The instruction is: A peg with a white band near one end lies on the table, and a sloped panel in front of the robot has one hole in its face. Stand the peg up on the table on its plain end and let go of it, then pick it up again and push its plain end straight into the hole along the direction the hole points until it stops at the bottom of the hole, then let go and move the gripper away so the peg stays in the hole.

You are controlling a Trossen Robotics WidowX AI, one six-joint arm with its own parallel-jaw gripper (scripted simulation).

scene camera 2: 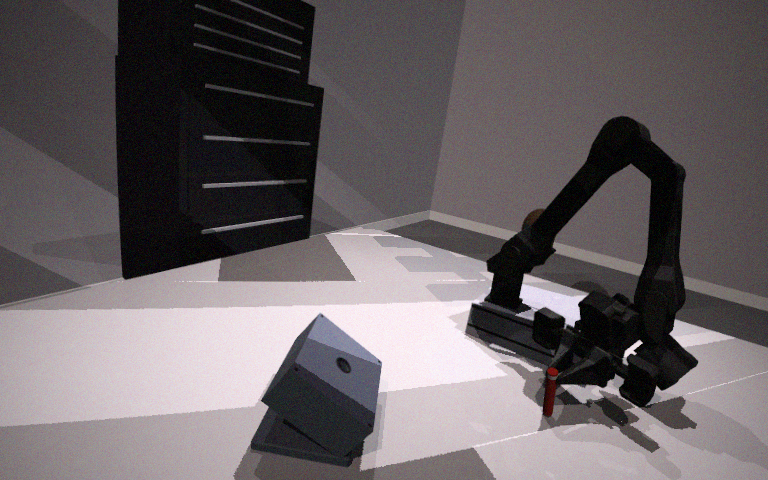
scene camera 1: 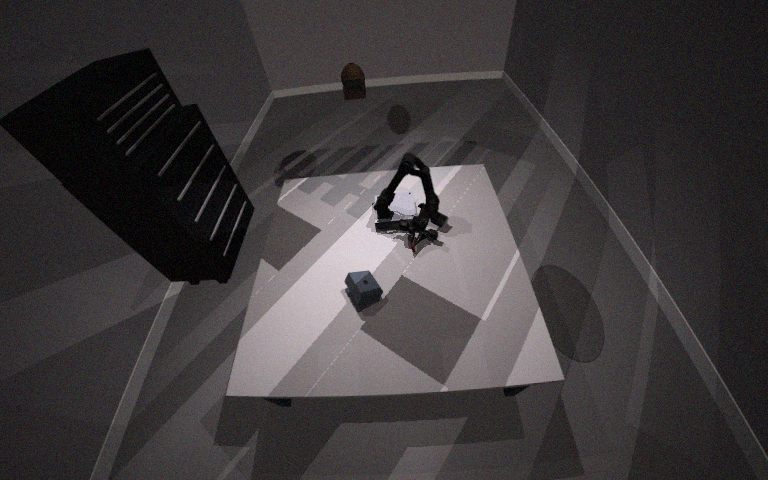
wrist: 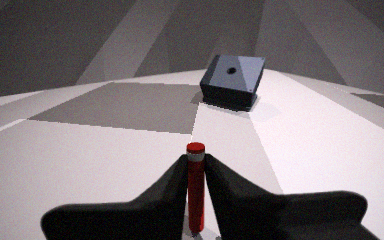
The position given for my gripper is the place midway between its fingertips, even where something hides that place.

My gripper (scene camera 2: 551, 378) holds a red peg. Further things: a grey sloped panel (scene camera 1: 371, 291).
My gripper is seen too in the wrist view (wrist: 195, 159). The grey sloped panel shows as well in the wrist view (wrist: 217, 83).
